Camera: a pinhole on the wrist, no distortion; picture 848 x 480 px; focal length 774.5 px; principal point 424.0 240.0 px. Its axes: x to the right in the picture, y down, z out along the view. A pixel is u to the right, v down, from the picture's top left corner.
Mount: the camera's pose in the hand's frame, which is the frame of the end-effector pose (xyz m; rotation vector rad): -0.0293 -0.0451 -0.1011 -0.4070 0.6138 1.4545
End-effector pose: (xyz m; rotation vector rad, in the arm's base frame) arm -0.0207 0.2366 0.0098 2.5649 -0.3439 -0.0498
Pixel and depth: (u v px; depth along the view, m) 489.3 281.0 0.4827
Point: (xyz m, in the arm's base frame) -0.1005 -0.1286 -0.0587
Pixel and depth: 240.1 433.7 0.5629
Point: -0.2017 -0.1315 -0.2583
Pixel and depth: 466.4 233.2 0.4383
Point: -0.0656 -0.0852 -0.0568
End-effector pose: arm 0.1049 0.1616 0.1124 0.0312 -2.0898 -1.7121
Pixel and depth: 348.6 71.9 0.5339
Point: -0.0980 0.4817 0.3281
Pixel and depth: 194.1 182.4 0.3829
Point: -0.0092 0.4155 0.1799
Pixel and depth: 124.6 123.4 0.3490
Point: -0.0308 0.3858 0.1510
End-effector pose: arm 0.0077 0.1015 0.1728 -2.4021 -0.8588 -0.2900
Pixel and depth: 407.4 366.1 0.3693
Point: 0.0947 0.0851 -0.0820
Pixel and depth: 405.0 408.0 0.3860
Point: 0.0857 0.0769 -0.1083
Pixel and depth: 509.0 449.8 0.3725
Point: 0.0920 0.0234 -0.0975
